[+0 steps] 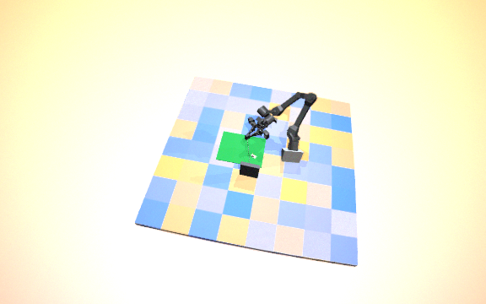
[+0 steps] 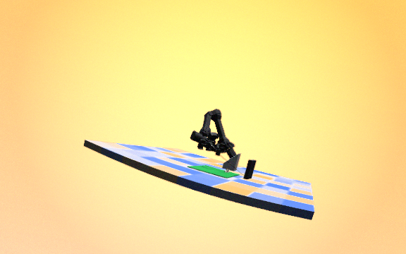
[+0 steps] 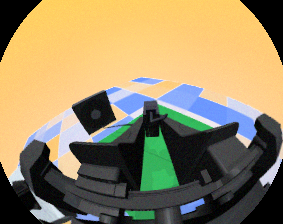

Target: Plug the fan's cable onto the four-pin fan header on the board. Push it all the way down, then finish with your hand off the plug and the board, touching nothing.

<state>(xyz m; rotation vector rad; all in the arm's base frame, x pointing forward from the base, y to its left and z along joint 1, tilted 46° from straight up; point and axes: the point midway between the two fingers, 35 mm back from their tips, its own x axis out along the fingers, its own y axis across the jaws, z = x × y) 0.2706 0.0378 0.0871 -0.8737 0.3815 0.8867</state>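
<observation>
Right now my gripper tip is 140 mm above the green board, 30 mm to the right of it and 30 mm short of it. The rest, counted from my gripper tip: white four-pin header (120 mm below, 70 mm to the left, 60 mm behind); then dark plug (10 mm to the left, 10 mm below, 10 mm ahead); then black fan (210 mm to the left, 60 mm below, 60 mm behind).
</observation>
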